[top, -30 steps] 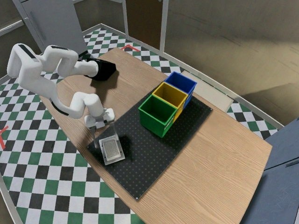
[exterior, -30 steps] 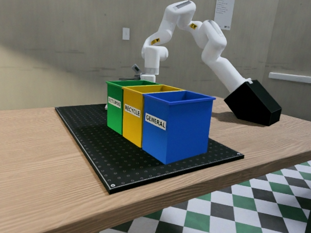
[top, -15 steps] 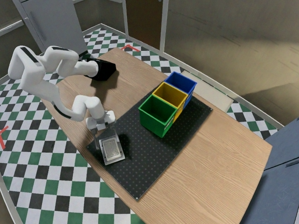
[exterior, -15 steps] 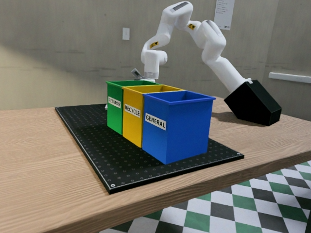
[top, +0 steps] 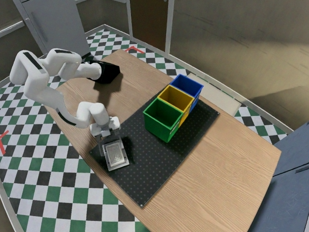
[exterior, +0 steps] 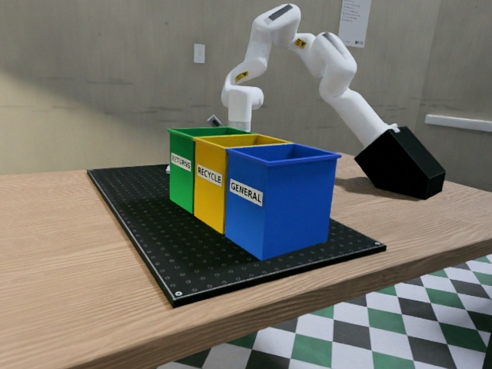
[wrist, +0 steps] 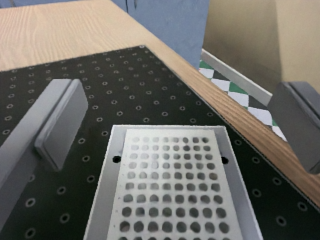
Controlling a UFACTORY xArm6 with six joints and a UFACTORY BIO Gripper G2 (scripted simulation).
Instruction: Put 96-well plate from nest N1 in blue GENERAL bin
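The white 96-well plate lies 80 mm below my hand. Round my hand: green returns bin: 100 mm ahead, 310 mm to the left, 10 mm below; grey plate nest n1: 90 mm below; yellow recycle bin: 90 mm ahead, 440 mm to the left, 10 mm below.
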